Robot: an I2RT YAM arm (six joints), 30 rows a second.
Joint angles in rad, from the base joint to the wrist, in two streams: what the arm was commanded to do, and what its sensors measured. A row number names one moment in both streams.
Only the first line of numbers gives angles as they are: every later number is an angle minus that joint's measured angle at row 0.
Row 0, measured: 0.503 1.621 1.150 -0.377 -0.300 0.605
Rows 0 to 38, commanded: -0.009 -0.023 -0.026 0.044 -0.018 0.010; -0.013 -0.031 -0.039 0.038 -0.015 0.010; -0.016 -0.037 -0.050 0.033 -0.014 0.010; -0.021 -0.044 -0.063 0.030 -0.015 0.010; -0.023 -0.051 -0.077 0.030 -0.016 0.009; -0.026 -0.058 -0.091 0.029 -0.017 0.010; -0.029 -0.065 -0.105 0.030 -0.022 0.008; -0.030 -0.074 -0.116 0.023 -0.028 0.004; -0.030 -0.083 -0.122 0.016 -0.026 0.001; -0.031 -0.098 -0.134 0.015 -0.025 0.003; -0.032 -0.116 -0.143 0.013 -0.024 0.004; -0.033 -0.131 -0.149 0.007 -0.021 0.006; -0.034 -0.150 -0.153 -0.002 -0.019 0.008; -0.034 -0.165 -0.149 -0.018 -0.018 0.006; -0.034 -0.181 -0.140 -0.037 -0.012 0.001; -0.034 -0.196 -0.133 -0.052 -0.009 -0.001; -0.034 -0.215 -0.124 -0.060 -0.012 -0.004; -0.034 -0.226 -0.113 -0.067 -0.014 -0.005; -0.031 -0.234 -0.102 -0.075 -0.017 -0.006; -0.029 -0.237 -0.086 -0.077 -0.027 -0.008; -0.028 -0.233 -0.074 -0.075 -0.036 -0.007; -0.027 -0.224 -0.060 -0.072 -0.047 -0.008; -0.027 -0.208 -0.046 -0.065 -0.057 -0.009; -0.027 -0.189 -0.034 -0.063 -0.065 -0.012; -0.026 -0.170 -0.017 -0.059 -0.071 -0.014; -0.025 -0.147 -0.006 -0.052 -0.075 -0.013; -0.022 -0.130 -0.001 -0.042 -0.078 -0.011; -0.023 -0.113 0.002 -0.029 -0.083 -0.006; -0.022 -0.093 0.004 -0.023 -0.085 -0.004; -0.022 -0.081 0.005 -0.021 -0.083 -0.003; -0.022 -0.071 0.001 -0.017 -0.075 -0.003; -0.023 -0.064 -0.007 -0.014 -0.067 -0.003; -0.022 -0.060 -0.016 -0.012 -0.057 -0.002; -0.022 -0.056 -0.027 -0.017 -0.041 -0.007; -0.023 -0.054 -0.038 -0.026 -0.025 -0.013; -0.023 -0.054 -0.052 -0.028 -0.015 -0.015; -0.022 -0.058 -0.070 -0.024 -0.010 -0.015; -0.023 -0.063 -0.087 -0.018 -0.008 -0.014; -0.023 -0.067 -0.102 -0.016 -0.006 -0.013
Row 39, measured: -0.024 -0.058 -0.082 -0.034 -0.031 -0.009
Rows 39 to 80, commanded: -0.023 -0.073 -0.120 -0.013 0.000 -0.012; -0.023 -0.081 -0.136 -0.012 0.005 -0.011; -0.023 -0.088 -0.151 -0.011 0.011 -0.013; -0.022 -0.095 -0.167 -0.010 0.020 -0.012; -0.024 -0.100 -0.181 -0.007 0.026 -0.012; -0.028 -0.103 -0.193 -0.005 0.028 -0.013; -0.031 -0.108 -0.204 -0.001 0.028 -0.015; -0.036 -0.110 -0.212 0.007 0.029 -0.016; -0.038 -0.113 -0.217 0.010 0.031 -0.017; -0.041 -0.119 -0.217 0.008 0.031 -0.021; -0.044 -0.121 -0.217 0.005 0.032 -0.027; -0.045 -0.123 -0.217 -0.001 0.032 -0.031; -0.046 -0.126 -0.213 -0.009 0.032 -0.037; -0.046 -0.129 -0.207 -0.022 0.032 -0.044; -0.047 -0.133 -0.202 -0.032 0.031 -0.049; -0.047 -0.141 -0.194 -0.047 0.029 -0.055; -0.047 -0.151 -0.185 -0.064 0.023 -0.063; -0.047 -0.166 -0.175 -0.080 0.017 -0.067; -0.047 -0.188 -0.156 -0.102 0.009 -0.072; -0.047 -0.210 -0.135 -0.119 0.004 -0.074; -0.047 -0.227 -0.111 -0.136 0.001 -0.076; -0.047 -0.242 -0.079 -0.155 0.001 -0.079; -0.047 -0.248 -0.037 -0.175 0.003 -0.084; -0.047 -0.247 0.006 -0.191 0.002 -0.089; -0.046 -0.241 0.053 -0.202 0.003 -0.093; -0.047 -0.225 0.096 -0.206 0.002 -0.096; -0.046 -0.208 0.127 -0.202 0.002 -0.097; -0.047 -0.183 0.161 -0.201 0.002 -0.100; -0.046 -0.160 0.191 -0.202 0.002 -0.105; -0.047 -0.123 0.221 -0.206 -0.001 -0.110; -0.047 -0.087 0.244 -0.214 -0.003 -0.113; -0.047 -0.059 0.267 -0.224 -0.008 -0.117; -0.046 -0.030 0.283 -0.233 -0.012 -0.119; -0.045 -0.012 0.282 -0.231 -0.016 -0.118; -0.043 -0.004 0.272 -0.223 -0.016 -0.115; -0.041 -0.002 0.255 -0.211 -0.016 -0.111; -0.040 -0.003 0.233 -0.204 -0.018 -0.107; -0.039 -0.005 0.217 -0.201 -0.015 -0.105; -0.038 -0.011 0.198 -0.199 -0.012 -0.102; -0.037 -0.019 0.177 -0.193 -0.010 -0.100; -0.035 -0.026 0.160 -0.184 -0.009 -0.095; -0.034 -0.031 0.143 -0.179 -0.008 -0.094
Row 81, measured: -0.037 -0.016 0.168 -0.202 -0.003 -0.105
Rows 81 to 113, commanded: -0.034 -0.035 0.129 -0.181 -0.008 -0.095; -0.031 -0.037 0.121 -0.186 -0.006 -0.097; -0.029 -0.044 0.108 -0.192 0.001 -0.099; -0.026 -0.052 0.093 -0.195 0.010 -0.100; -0.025 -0.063 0.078 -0.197 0.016 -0.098; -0.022 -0.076 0.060 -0.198 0.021 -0.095; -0.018 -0.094 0.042 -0.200 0.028 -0.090; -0.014 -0.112 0.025 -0.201 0.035 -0.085; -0.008 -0.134 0.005 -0.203 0.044 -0.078; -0.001 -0.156 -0.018 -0.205 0.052 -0.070; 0.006 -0.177 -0.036 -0.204 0.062 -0.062; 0.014 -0.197 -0.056 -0.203 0.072 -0.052; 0.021 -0.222 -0.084 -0.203 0.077 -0.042; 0.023 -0.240 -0.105 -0.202 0.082 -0.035; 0.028 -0.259 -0.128 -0.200 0.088 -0.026; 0.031 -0.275 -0.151 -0.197 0.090 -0.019; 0.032 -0.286 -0.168 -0.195 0.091 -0.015; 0.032 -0.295 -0.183 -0.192 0.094 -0.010; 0.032 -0.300 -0.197 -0.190 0.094 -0.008; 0.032 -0.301 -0.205 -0.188 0.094 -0.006; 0.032 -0.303 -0.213 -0.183 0.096 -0.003; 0.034 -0.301 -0.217 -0.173 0.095 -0.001; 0.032 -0.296 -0.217 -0.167 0.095 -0.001; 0.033 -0.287 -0.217 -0.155 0.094 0.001; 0.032 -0.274 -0.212 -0.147 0.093 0.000; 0.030 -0.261 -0.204 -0.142 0.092 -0.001; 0.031 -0.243 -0.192 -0.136 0.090 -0.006; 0.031 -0.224 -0.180 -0.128 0.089 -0.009; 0.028 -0.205 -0.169 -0.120 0.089 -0.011; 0.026 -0.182 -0.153 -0.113 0.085 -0.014; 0.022 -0.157 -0.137 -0.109 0.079 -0.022; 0.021 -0.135 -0.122 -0.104 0.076 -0.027; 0.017 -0.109 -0.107 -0.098 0.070 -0.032
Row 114, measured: 0.021 -0.145 -0.134 -0.141 0.081 -0.017
